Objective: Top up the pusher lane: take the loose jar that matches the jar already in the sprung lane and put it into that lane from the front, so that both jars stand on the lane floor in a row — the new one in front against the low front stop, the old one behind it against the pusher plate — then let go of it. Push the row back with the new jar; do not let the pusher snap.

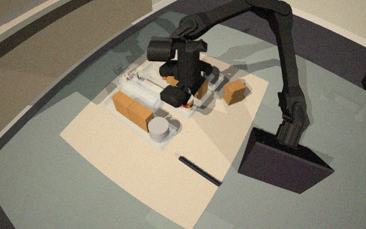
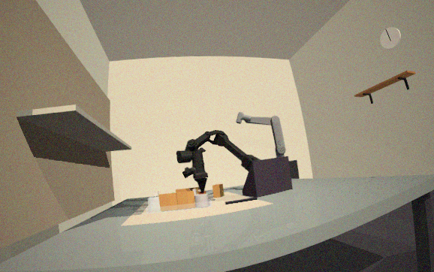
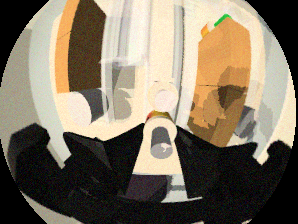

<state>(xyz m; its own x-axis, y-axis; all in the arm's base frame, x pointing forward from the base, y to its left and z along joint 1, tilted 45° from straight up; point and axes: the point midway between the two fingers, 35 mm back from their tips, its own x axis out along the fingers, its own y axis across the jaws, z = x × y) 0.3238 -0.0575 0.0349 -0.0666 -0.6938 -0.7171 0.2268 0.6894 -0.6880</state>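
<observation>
My gripper tip is now 15 cm short of the translucent lane rack, 1 cm to the left of it and 3 cm above it. Round my gripper tip: orange box: 13 cm behind, 11 cm to the right, 1 cm below; black bar: 11 cm behind, 19 cm to the left, 4 cm below.
</observation>
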